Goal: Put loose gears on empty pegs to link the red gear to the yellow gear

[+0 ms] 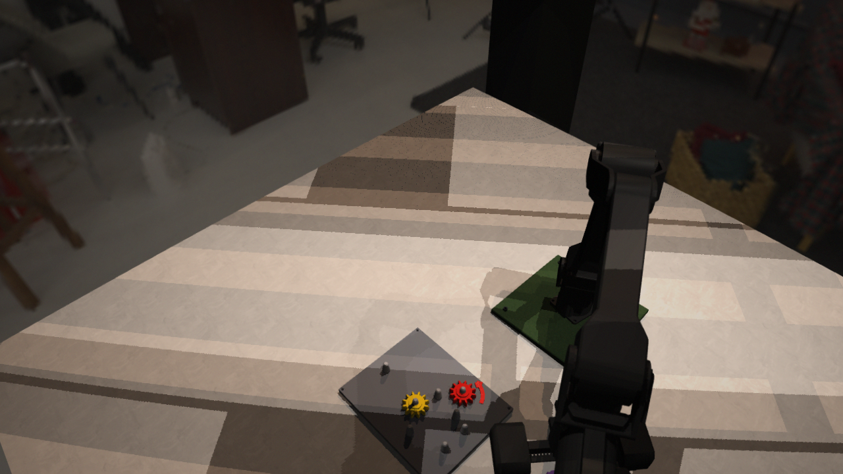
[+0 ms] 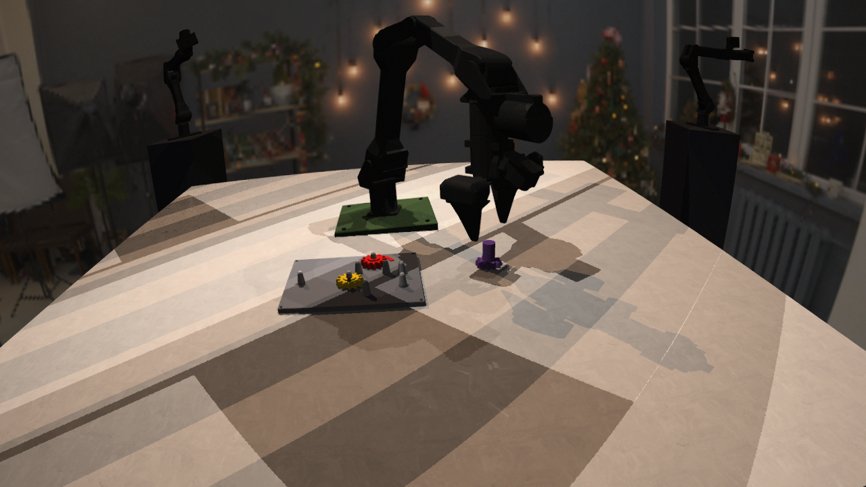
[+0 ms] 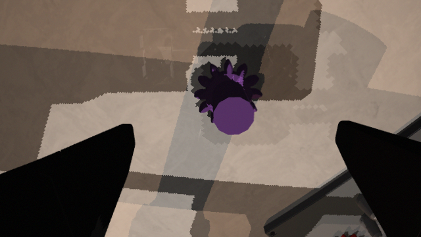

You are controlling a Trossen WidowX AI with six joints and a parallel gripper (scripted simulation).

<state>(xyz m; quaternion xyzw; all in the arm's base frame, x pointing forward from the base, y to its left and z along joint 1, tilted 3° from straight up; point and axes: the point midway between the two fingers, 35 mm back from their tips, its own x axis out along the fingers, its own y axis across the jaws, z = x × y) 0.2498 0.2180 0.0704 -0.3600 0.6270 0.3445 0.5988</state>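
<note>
The purple gear is 4 cm below my gripper tip. From my gripper tip the other things lie so: red arrow: 1 cm behind, 17 cm to the right, 5 cm below; red gear: 2 cm ahead, 18 cm to the right, 4 cm below; yellow striped gear: 9 cm ahead, 21 cm to the right, 4 cm below.
</note>
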